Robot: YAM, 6 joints.
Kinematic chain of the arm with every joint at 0, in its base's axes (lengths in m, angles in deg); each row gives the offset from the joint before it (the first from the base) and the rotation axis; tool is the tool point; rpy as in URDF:
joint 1: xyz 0 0 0.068 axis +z
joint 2: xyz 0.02 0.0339 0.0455 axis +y
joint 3: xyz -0.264 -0.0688 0 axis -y
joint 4: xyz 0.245 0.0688 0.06 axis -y
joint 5: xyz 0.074 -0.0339 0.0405 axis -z
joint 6: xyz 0.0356 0 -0.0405 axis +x
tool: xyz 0 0 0 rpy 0 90 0
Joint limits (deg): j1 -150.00..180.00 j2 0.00..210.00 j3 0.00..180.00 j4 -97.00..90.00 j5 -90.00..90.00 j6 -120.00..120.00
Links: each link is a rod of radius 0.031 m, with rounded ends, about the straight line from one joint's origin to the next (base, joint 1, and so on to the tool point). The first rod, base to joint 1, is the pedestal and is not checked.
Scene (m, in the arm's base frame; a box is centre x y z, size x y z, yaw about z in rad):
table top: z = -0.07
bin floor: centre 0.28 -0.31 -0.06 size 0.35 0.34 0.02 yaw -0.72
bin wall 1: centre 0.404 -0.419 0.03 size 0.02 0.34 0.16 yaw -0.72
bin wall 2: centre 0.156 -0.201 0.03 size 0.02 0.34 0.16 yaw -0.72
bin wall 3: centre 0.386 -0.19 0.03 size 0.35 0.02 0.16 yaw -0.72
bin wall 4: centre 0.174 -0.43 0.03 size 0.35 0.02 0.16 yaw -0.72
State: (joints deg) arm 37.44 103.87 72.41 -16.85 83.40 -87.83
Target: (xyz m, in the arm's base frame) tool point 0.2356 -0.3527 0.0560
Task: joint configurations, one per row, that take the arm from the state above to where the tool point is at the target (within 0.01 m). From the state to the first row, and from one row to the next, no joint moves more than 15 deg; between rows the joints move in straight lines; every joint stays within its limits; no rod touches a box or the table.
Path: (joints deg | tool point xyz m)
1: 24.95 97.04 77.15 -14.41 80.31 -86.81 | 0.3496 0.1239 0.3035
2: 12.46 90.21 81.90 -11.97 77.22 -85.78 | 0.3481 0.0414 0.3731
3: -0.34 99.15 81.26 -11.91 77.84 -86.19 | 0.3841 -0.0371 0.3155
4: -13.13 108.10 80.62 -11.84 78.45 -86.60 | 0.3912 -0.1271 0.2532
5: -25.92 117.05 79.99 -11.78 79.06 -87.01 | 0.3669 -0.2172 0.1881
6: -38.72 125.99 79.35 -11.72 79.67 -87.42 | 0.3129 -0.2958 0.1217
7: -51.51 134.94 78.72 -11.66 80.29 -87.83 | 0.2356 -0.3527 0.0560

